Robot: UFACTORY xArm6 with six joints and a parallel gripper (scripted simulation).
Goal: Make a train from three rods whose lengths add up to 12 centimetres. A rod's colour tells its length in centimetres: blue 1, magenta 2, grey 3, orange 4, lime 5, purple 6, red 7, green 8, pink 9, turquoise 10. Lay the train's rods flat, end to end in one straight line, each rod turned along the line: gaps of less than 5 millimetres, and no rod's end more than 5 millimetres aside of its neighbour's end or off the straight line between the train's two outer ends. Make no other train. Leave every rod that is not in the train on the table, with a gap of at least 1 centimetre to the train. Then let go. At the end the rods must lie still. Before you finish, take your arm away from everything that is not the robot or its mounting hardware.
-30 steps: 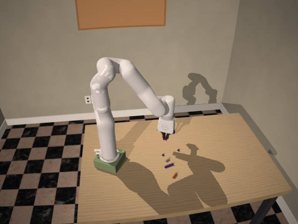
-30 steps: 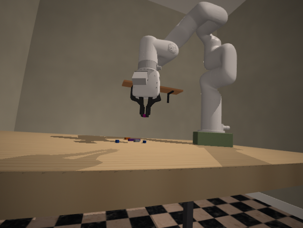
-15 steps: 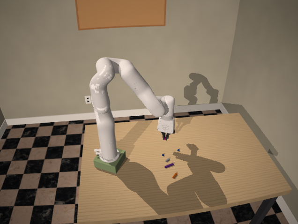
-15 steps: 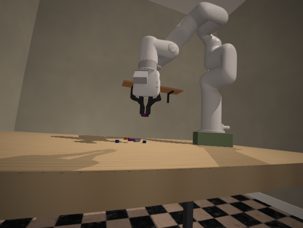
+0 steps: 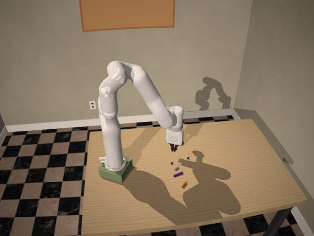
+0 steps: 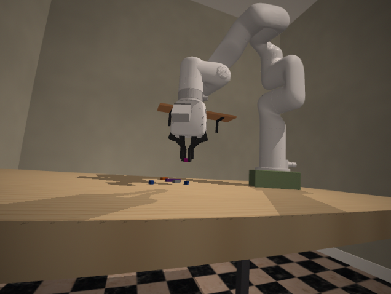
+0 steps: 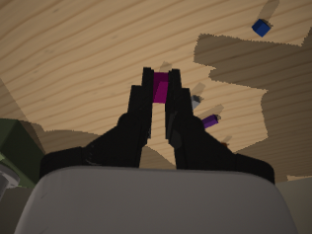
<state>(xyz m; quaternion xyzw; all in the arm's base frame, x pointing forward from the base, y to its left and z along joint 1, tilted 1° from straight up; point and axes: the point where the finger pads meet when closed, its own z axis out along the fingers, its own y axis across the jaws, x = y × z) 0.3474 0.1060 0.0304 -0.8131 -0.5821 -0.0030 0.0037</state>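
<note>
Now: the purple rod 14 cm to the right of my hand, 8 cm below it and 2 cm ahead of it. The rest, counted from my hand: grey rod: 10 cm to the right, 8 cm below, 1 cm ahead; then orange rod: 22 cm to the right, 8 cm below, 5 cm ahead; then magenta rod: 2 cm below.
</note>
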